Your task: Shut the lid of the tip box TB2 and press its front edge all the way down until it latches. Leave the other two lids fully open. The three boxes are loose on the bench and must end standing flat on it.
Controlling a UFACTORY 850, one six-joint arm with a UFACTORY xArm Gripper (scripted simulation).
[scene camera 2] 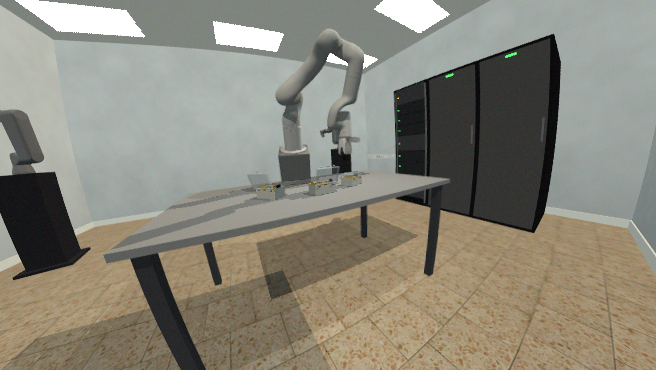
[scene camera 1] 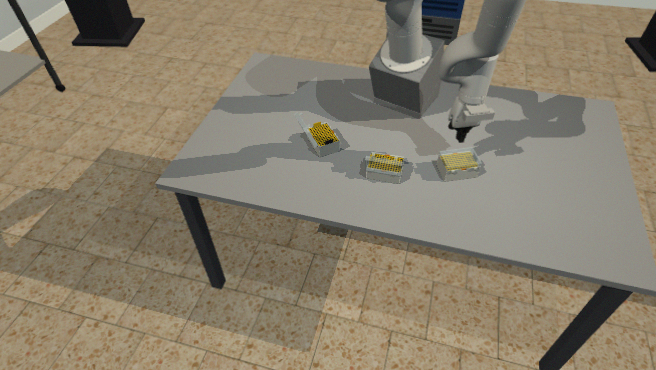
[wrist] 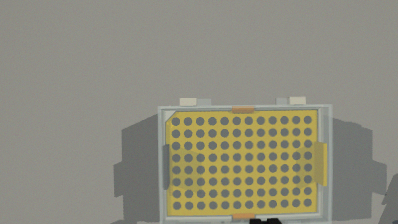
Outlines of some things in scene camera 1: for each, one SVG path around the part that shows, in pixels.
A tip box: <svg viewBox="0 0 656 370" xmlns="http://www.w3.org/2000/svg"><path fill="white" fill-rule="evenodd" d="M366 156L367 179L400 184L404 157L371 152L370 155L372 154L372 156ZM375 154L392 156L395 158L394 160L389 160L383 157L377 158L375 157Z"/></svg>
A tip box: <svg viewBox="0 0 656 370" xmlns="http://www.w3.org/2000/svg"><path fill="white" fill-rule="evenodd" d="M473 147L439 152L437 168L444 182L477 178L482 163Z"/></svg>
